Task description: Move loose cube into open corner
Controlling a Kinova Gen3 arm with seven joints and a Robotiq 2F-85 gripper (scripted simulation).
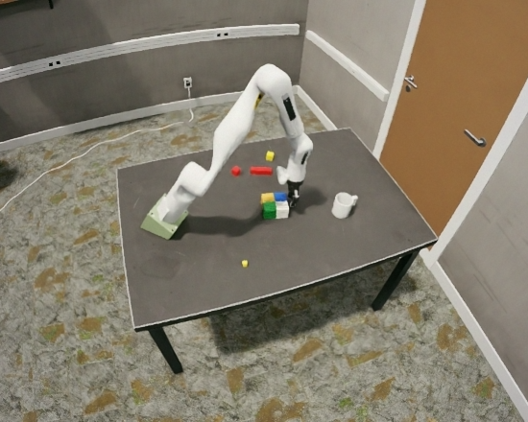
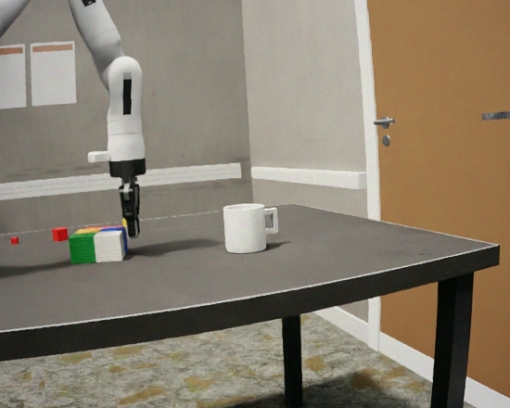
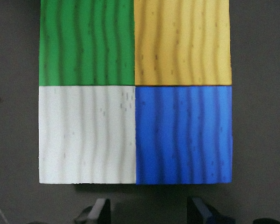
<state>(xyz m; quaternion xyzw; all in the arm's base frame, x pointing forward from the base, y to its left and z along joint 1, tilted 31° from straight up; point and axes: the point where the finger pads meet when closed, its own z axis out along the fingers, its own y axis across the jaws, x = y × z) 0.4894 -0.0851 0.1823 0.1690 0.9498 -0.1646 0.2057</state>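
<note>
My gripper is now 30 mm past the blue cube, 40 mm to the right of it and 30 mm above it. Also, from my hand: white mug: 190 mm ahead, 140 mm to the right, 20 mm below; tiny yellow cube: 330 mm behind, 160 mm to the right, 50 mm below; red bar: 10 mm ahead, 260 mm to the left, 40 mm below.
</note>
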